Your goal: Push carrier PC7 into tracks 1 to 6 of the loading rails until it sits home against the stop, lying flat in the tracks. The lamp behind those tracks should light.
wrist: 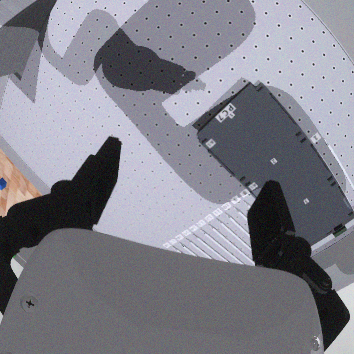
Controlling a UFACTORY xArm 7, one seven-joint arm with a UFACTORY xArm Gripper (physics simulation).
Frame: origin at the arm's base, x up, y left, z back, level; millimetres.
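Seen in the pictures: gripper, fingertip midpoint: (pixel 190 178).
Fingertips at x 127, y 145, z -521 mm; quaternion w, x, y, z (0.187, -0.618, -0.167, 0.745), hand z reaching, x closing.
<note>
Pixels of each thing's top centre, then the offset from my fingertips to it. "spot": a spot on its surface instead. Level surfaces: height alone.
- Carrier PC7, top centre: (pixel 291 185) dx -203, dy +8, dz -172 mm
- small dark green piece, surface spot: (pixel 340 230) spot: dx -212, dy +42, dz -337 mm
- pale perforated board, surface height: dx -233 mm
Carrier PC7 (pixel 270 145), a dark grey rectangular slab with a white PC7 label near its upper left end, lies at the right of the wrist view. It looks flat, and its lower part covers the right-hand side of the loading rails (pixel 214 215), whose uncovered tracks and row of number labels show to its left. A small dark green piece (pixel 340 230) shows at the carrier's lower right end; I cannot tell whether it is a lamp or lit. My gripper (pixel 190 178) is wide open and empty, above the board. Its right finger hides part of the carrier's left edge.
The pale perforated board (pixel 145 200) spreads under the gripper, with shadows of the arm across it. A grey angular object (pixel 20 50) shows at the upper left. A wooden surface (pixel 17 182) with a small blue piece (pixel 2 183) shows beyond the board's left edge.
</note>
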